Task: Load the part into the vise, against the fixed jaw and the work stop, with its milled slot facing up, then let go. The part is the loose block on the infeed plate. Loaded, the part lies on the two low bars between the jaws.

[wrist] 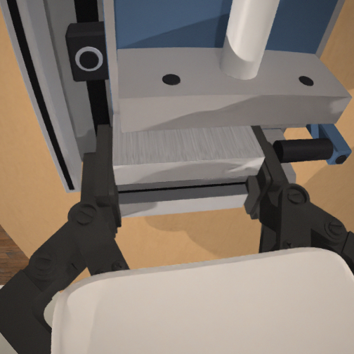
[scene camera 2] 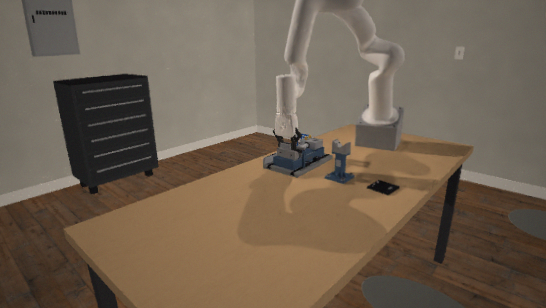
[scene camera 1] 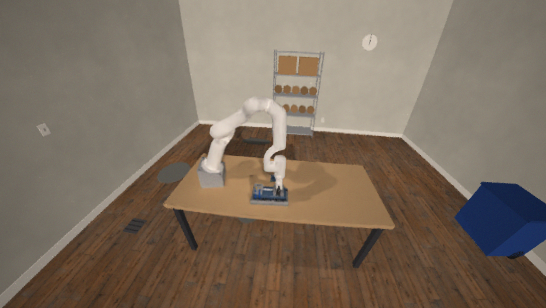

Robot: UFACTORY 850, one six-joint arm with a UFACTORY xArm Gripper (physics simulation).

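The part (wrist: 187, 145), a grey block with a brushed face, is between the two dark fingers of my gripper (scene camera 1: 279, 191) (scene camera 2: 288, 143) (wrist: 176, 140), which is shut on it. No milled slot shows on the faces in the wrist view. The part is beside a grey jaw bar (wrist: 200, 87) with dark holes, at one end of the blue and grey vise (scene camera 1: 270, 202) (scene camera 2: 289, 163). A black cylinder (wrist: 305, 150) on a blue bracket, perhaps the work stop, is beside the right finger. The low bars and the part's underside are hidden, so its seating cannot be told.
A blue stand (scene camera 2: 341, 165) with a grey notched top is beside the vise on the wooden table (scene camera 1: 335, 200) (scene camera 2: 175, 240). A small black plate (scene camera 2: 383, 187) lies near the stand. A pale rod (wrist: 250, 35) rises over the jaw bar. A black drawer cabinet (scene camera 2: 117, 132) stands beyond the table.
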